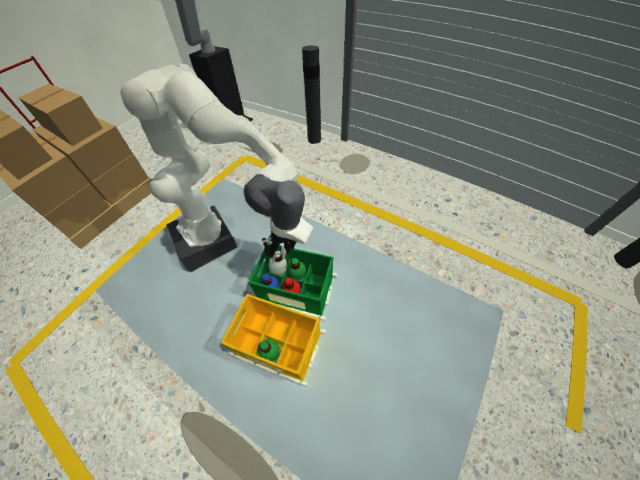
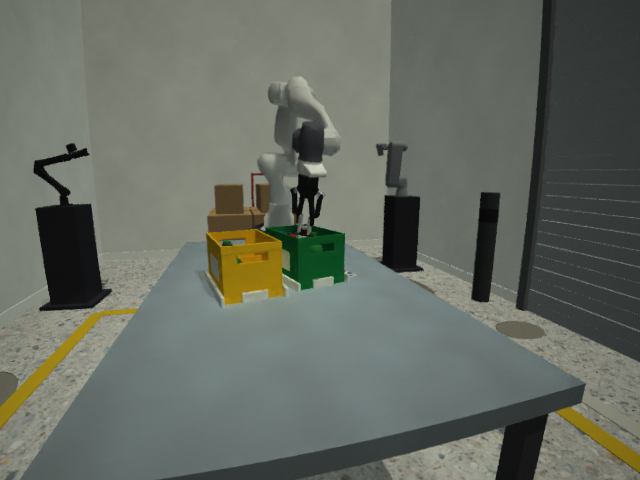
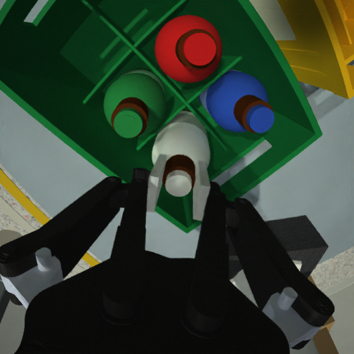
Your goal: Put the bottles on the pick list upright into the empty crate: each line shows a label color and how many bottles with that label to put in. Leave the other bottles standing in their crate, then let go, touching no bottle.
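My gripper (image 1: 279,252) (image 2: 305,225) (image 3: 179,170) is shut on the neck of a white bottle (image 1: 278,266) (image 3: 181,142). The bottle is in a corner compartment of the green crate (image 1: 310,303) (image 2: 320,269) (image 3: 295,120), roughly upright; its base is hidden. Beside it in that crate stand a green bottle (image 1: 297,269) (image 3: 134,97), a blue bottle (image 1: 269,281) (image 3: 227,97) and a red bottle (image 1: 291,286) (image 3: 170,50). Another green bottle (image 1: 268,351) stands in a front middle compartment of the yellow crate (image 1: 289,368) (image 2: 253,281) (image 3: 320,50). The pick list is not readable.
Both crates stand close together on the blue-grey table (image 1: 392,372) (image 2: 320,361). Crate walls and dividers rise around the bottles. Brown boxes (image 1: 67,201) (image 2: 229,198) stand beyond the arm's base. A black post (image 1: 312,103) (image 2: 484,258) stands off the table.
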